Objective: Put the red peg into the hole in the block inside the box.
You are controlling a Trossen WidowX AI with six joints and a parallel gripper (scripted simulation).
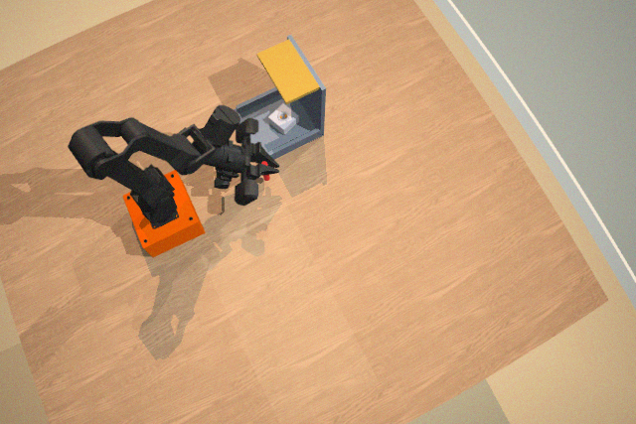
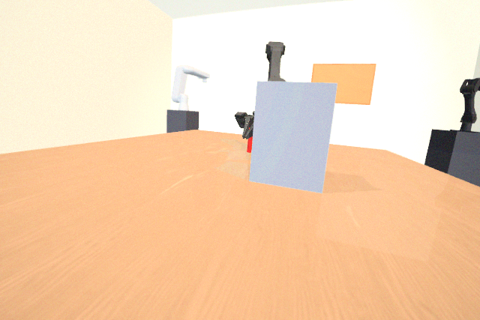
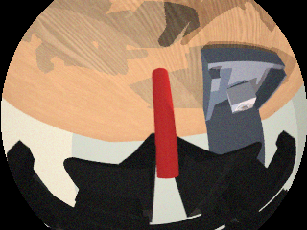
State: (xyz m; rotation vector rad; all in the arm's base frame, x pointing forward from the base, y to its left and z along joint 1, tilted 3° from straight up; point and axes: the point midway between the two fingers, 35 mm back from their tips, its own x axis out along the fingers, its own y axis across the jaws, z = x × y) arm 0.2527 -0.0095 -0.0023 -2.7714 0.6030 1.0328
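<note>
My gripper tip is now 140 mm short of the back wall, 140 mm to the right of it and 40 mm below it. From my gripper tip the other things lie so: red peg 30 mm behind, 10 mm to the left, 10 mm below; then yellow roof 100 mm ahead, 140 mm to the left, 140 mm above.
</note>
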